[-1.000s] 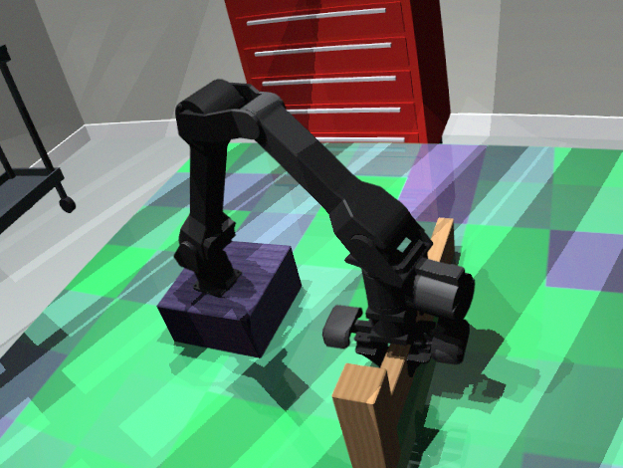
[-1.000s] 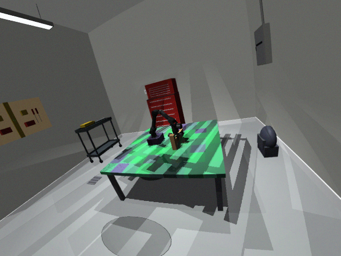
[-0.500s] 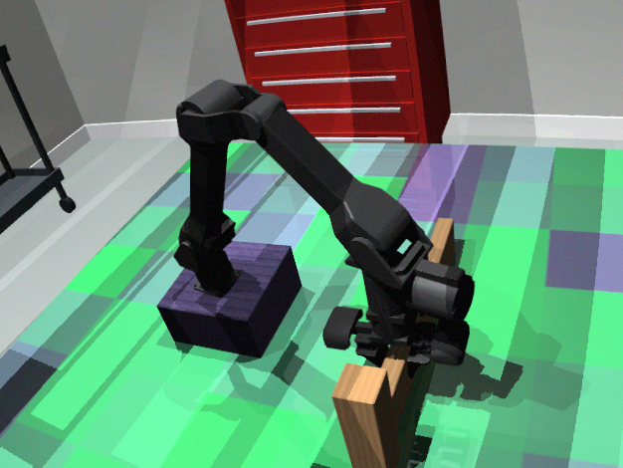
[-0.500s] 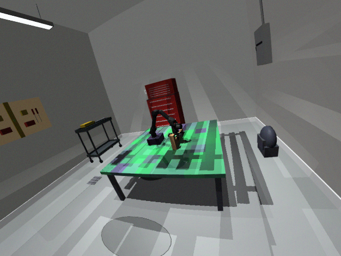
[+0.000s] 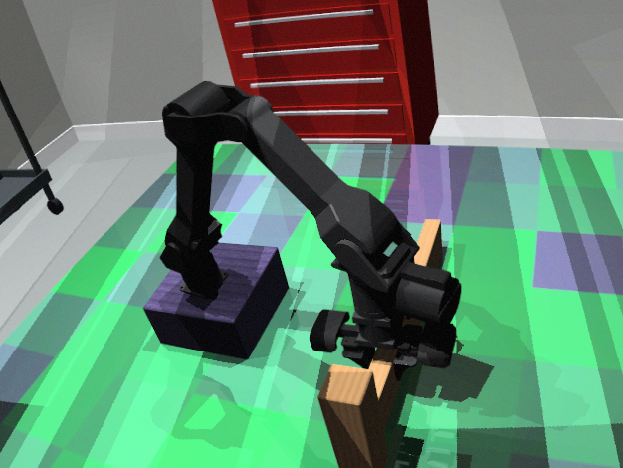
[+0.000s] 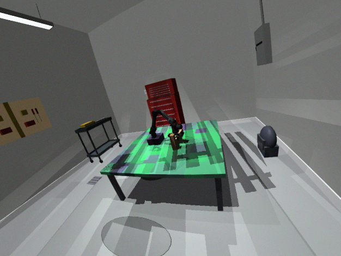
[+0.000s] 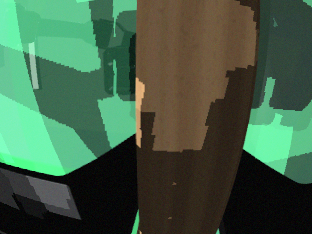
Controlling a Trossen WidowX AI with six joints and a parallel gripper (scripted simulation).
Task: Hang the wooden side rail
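Right now my gripper tip is 20 mm short of the wooden headboard post, 120 mm to the left of it and 50 mm below it.
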